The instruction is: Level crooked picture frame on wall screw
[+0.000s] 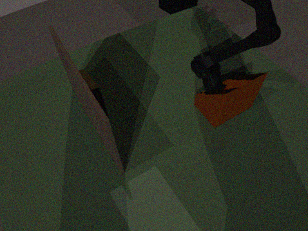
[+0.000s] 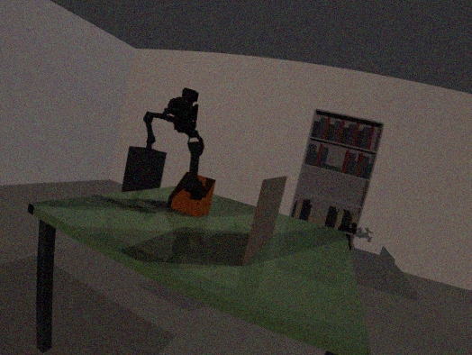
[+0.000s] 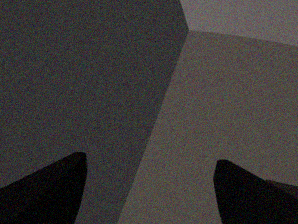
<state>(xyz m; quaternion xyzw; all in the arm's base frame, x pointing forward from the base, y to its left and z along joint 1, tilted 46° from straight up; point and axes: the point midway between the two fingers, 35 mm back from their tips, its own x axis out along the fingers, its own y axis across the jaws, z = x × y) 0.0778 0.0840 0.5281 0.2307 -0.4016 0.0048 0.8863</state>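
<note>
The picture frame is 360 mm ahead of my gripper tip, 140 mm to the left of it and 380 mm below it. Round my gripper tip: wall panel (370 mm ahead, 120 mm to the left, 400 mm below).
</note>
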